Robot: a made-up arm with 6 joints.
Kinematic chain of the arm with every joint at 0, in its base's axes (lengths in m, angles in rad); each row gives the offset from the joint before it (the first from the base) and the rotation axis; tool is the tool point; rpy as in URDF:
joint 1: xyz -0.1 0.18 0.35 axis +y
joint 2: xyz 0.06 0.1 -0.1 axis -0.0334 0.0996 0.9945
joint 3: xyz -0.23 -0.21 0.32 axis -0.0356 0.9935 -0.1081
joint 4: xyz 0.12 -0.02 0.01 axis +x
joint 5: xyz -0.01 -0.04 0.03 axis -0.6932 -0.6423 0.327
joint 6: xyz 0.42 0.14 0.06 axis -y
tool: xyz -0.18 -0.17 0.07 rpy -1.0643 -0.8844 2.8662
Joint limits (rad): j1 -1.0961..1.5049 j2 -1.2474..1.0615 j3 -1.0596..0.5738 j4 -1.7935..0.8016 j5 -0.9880..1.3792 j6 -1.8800..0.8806
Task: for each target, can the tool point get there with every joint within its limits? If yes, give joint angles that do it. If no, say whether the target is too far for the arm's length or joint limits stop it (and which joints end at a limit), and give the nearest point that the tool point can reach.
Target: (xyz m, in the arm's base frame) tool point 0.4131 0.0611 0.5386
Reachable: yes | joints 1.0632 0.3981 -0.6924 -0.0356 0.5424 0.4766
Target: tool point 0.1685 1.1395 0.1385
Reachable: no: joint limits stop it (at a limit: joint 2, joint 6) | nearest point 0.1678 0.6852 0.1391 | short by 0.454 m
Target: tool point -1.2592 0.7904 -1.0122
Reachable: no: too far | nearest point -0.8972 0.5108 0.0961 | short by 1.199 m
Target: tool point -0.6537 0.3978 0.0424
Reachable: no: joint limits stop it (at a limit: joint 1, joint 3, joint 4, joint 5) | nearest point -0.7203 0.4024 0.1145 | short by 0.098 m
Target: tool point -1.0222 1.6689 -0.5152
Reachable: no: too far | nearest point -0.8168 0.7979 0.2319 | short by 1.166 m
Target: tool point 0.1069 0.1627 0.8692
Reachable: yes | joints 0.7236 -0.9158 -0.5972 -0.8342 -0.3009 0.0840
